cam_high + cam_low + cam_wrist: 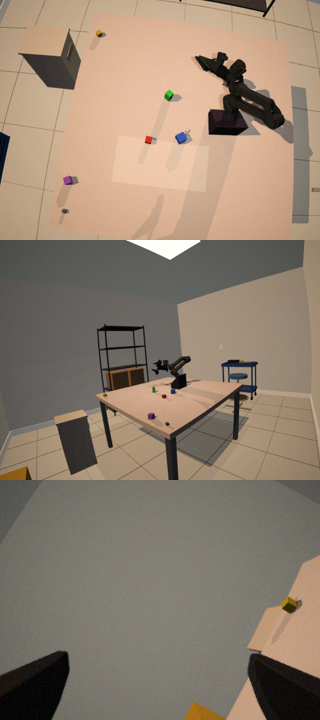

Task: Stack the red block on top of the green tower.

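Right now my gripper tip is 330 mm to the right of the red block, 270 mm above it and 230 mm short of it. Also, from my gripper tip: yellow block (510 mm ahead, 330 mm to the right, 270 mm below); then blue block (330 mm to the left, 270 mm below, 60 mm ahead); then small white cube (290 mm to the left, 280 mm below, 30 mm ahead).
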